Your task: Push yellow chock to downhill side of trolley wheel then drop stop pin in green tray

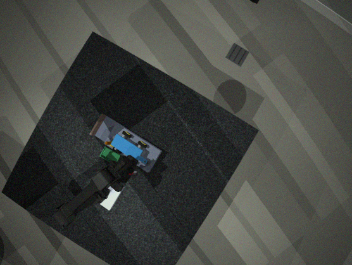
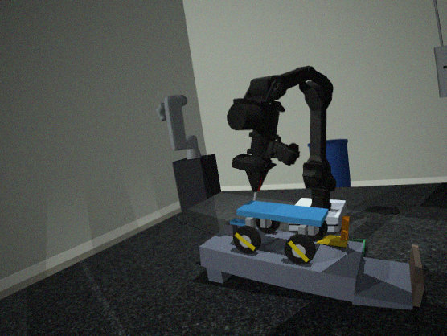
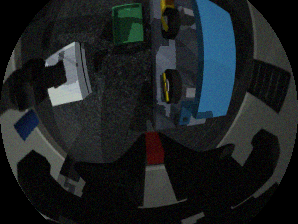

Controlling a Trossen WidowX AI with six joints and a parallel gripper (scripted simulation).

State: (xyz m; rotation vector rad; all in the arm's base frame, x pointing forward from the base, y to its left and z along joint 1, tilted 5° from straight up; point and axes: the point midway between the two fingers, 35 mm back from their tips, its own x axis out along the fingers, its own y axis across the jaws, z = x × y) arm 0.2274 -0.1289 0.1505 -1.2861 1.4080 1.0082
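My gripper tip is 1 cm past the green tray, 20 cm to the right of it and 18 cm above it. The rest, counted from my gripper tip: red-headed stop pin (right at my gripper tip); then blue trolley (11 cm ahead, 8 cm to the left, 6 cm below); then grey ramp (11 cm ahead, 8 cm to the left, 12 cm below).
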